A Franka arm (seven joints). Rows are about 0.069 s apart.
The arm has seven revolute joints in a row. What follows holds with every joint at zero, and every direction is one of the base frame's. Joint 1 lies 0.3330 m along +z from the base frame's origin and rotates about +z. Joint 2 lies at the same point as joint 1 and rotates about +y. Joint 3 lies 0.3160 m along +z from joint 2 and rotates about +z. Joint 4 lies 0.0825 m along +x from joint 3 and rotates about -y. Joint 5 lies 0.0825 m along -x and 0.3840 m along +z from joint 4 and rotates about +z. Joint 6 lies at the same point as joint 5 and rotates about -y. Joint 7 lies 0.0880 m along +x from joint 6 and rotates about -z. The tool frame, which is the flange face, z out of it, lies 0.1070 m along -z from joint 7; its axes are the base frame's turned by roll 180.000, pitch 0.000 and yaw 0.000 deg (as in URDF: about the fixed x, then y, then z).
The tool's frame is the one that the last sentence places.
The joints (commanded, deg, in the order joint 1, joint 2, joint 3, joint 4, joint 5, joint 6, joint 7), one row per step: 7.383, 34.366, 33.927, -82.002, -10.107, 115.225, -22.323; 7.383, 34.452, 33.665, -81.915, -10.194, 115.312, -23.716; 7.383, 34.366, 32.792, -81.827, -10.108, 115.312, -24.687; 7.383, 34.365, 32.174, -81.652, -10.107, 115.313, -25.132; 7.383, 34.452, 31.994, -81.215, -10.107, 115.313, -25.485; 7.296, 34.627, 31.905, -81.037, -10.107, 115.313, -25.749; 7.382, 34.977, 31.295, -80.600, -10.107, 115.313, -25.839; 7.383, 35.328, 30.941, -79.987, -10.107, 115.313, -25.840; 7.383, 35.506, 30.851, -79.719, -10.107, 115.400, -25.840; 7.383, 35.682, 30.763, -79.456, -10.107, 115.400, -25.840; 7.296, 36.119, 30.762, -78.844, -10.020, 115.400, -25.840; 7.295, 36.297, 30.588, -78.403, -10.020, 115.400, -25.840; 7.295, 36.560, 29.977, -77.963, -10.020, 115.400, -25.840; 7.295, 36.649, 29.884, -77.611, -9.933, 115.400, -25.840
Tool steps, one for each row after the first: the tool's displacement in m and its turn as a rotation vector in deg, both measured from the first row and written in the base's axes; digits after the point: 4 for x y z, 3 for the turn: 0.0021, -0.0021, -0.0009, -0.060, -0.357, 1.146; 0.0071, -0.0090, -0.0019, -0.400, -0.675, 1.326; 0.0112, -0.0141, -0.0024, -0.639, -0.925, 1.202; 0.0139, -0.0157, -0.0004, -0.508, -1.253, 1.268; 0.0158, -0.0174, -0.0012, -0.478, -1.268, 1.314; 0.0205, -0.0216, -0.0035, -0.638, -1.321, 0.859; 0.0250, -0.0248, -0.0036, -0.567, -1.485, 0.387; 0.0268, -0.0255, -0.0036, -0.452, -1.597, 0.220; 0.0284, -0.0264, -0.0037, -0.390, -1.638, 0.069; 0.0317, -0.0276, -0.0039, -0.069, -1.641, -0.237; 0.0344, -0.0293, -0.0029, 0.031, -1.830, -0.512; 0.0393, -0.0345, -0.0042, -0.146, -1.971, -1.133; 0.0411, -0.0355, -0.0026, 0.028, -2.121, -1.345
